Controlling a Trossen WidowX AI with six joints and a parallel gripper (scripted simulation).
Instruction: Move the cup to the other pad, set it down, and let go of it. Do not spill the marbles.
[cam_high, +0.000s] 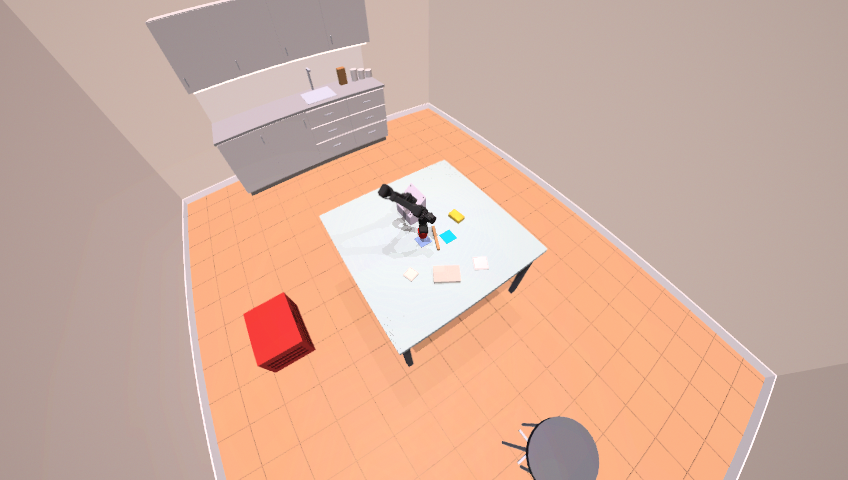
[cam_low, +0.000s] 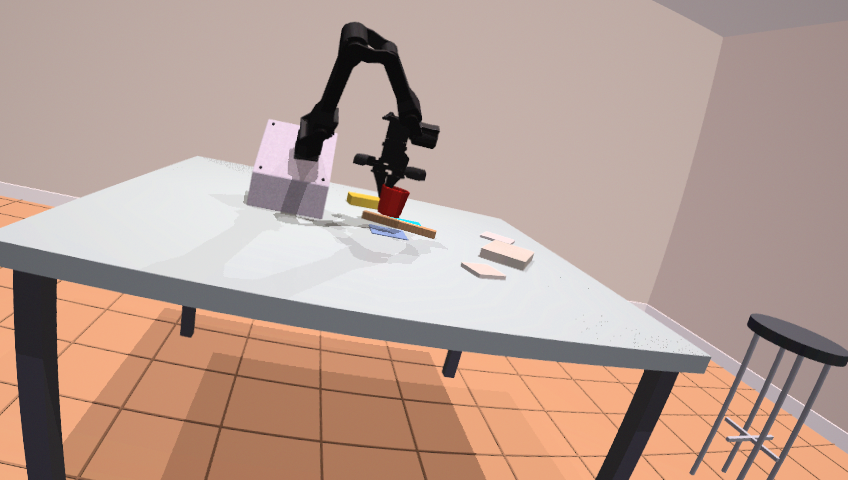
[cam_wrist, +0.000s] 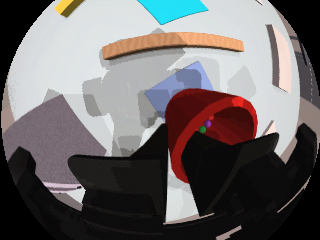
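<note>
My gripper tip is now 12 cm short of the cyan pad, 14 cm to the right of it and 9 cm above it. The rest, counted from my gripper tip: red cup (2 cm ahead, 2 cm to the right); orange stick (8 cm ahead, 6 cm to the left, 8 cm below); pale blue pad (3 cm ahead, 2 cm to the right, 9 cm below).
</note>
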